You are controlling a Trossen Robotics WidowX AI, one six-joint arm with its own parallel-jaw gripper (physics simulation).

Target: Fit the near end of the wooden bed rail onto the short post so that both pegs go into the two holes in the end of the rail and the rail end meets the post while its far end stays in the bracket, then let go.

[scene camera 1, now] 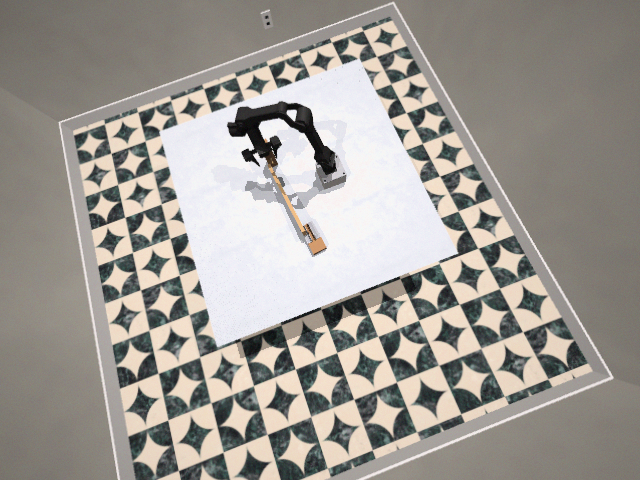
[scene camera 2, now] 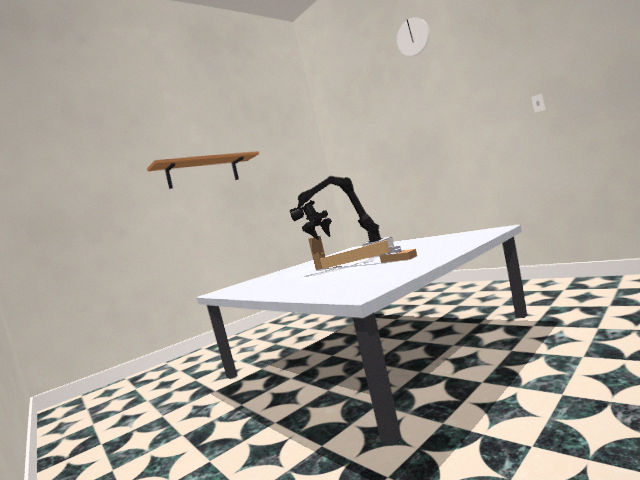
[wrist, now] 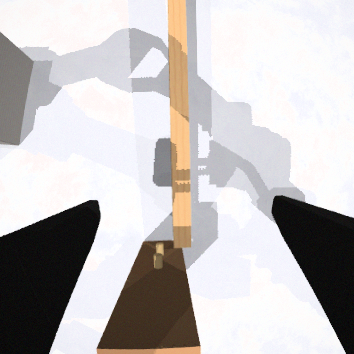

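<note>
The wooden rail lies low along the table. Its near end is at the foot of the upright short post, offset to the right of the pegs in the wrist view. The pegs stick out of the post's face, uncovered. The rail's far end is at the side of the bracket; whether it sits inside cannot be told. My gripper is open and empty, above the rail's near end and the post, with its fingers apart on either side.
A wooden block adjoins the bracket. The arm's grey base stands beside the rail on the white table. A wall shelf hangs in the background.
</note>
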